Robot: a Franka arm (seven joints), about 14 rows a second.
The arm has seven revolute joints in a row. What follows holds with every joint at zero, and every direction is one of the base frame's. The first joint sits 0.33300 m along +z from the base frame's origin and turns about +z. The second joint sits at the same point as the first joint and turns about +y. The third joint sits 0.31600 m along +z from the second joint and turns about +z. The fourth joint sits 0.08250 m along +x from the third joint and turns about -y. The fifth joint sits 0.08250 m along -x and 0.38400 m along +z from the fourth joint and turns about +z. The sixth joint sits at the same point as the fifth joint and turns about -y. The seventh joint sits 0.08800 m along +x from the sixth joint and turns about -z. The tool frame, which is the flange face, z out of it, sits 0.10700 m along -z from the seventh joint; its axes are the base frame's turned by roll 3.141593, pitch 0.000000 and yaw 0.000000 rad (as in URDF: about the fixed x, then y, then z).
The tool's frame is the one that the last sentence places.
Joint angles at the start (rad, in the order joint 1, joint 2, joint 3, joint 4, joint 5, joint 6, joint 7):
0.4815, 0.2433, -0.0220, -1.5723, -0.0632, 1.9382, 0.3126
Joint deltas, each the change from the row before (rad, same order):
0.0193, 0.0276, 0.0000, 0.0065, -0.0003, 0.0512, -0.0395
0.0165, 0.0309, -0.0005, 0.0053, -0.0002, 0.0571, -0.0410
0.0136, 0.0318, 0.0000, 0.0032, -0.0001, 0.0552, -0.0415
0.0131, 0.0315, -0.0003, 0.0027, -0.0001, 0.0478, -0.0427
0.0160, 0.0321, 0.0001, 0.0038, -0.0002, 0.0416, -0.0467
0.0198, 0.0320, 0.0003, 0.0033, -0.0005, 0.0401, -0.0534
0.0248, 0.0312, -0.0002, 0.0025, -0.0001, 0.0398, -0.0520
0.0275, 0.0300, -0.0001, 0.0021, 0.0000, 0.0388, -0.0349
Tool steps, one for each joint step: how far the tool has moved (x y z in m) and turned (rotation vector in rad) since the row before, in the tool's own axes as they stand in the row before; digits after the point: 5 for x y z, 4 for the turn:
0.00464, -0.01591, 0.00996, 0.0113, 0.0294, -0.0602
0.00558, -0.01399, 0.01270, 0.0105, 0.0310, -0.0586
0.00491, -0.01205, 0.01491, 0.0085, 0.0264, -0.0568
0.00362, -0.01109, 0.01588, 0.0063, 0.0192, -0.0572
0.00254, -0.01308, 0.01637, 0.0058, 0.0139, -0.0643
0.00187, -0.01576, 0.01660, 0.0061, 0.0124, -0.0750
0.00171, -0.01897, 0.01627, 0.0070, 0.0127, -0.0777
0.00195, -0.02096, 0.01559, 0.0077, 0.0130, -0.0631

